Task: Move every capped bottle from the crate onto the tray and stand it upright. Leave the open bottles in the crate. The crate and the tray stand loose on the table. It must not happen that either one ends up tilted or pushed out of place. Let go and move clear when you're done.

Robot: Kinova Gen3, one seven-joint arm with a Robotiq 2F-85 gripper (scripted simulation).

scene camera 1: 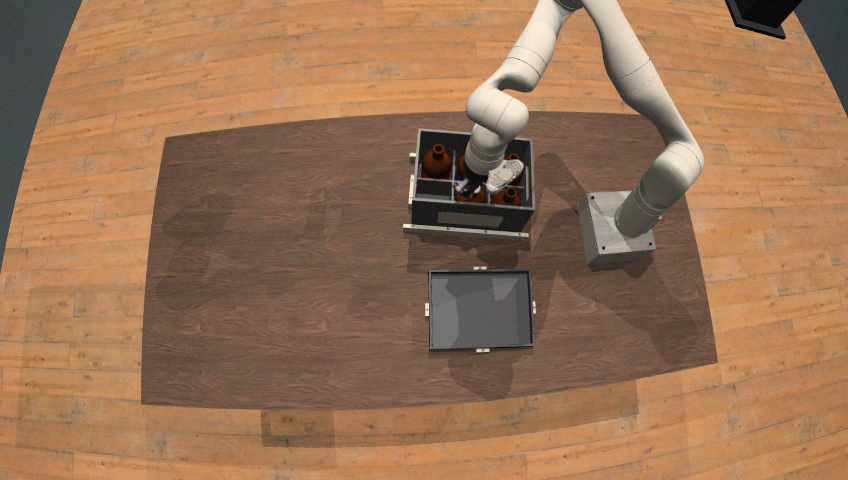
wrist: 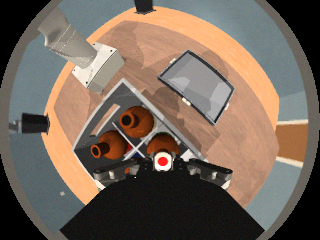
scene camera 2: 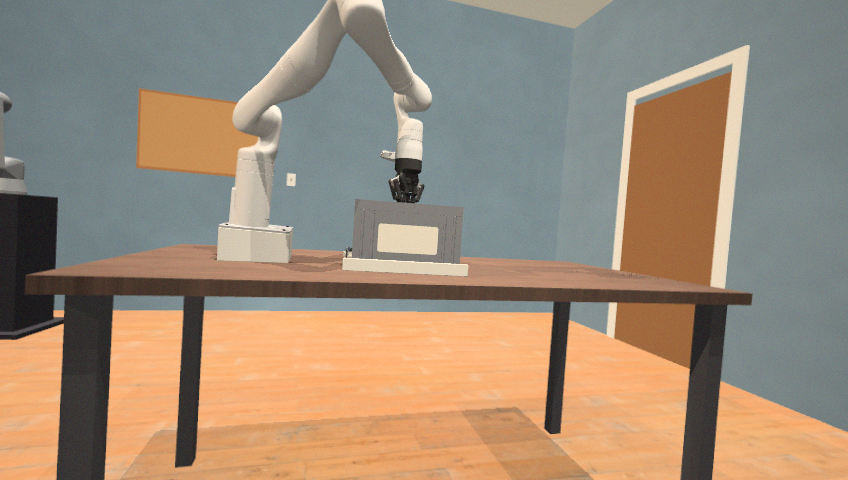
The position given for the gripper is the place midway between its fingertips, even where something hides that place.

In view: the gripper (scene camera 2: 405,217), a grey tray (scene camera 1: 473,308), an uncapped bottle (scene camera 1: 434,165), a capped bottle (wrist: 162,143), a crate (scene camera 1: 431,212), an uncapped bottle (wrist: 114,145) and a pale base rail (scene camera 2: 368,265).
The grey tray is seen too in the wrist view (wrist: 205,88). The crate is seen too in the wrist view (wrist: 123,94) and in scene camera 2 (scene camera 2: 383,230). The gripper also shows in the wrist view (wrist: 162,156).
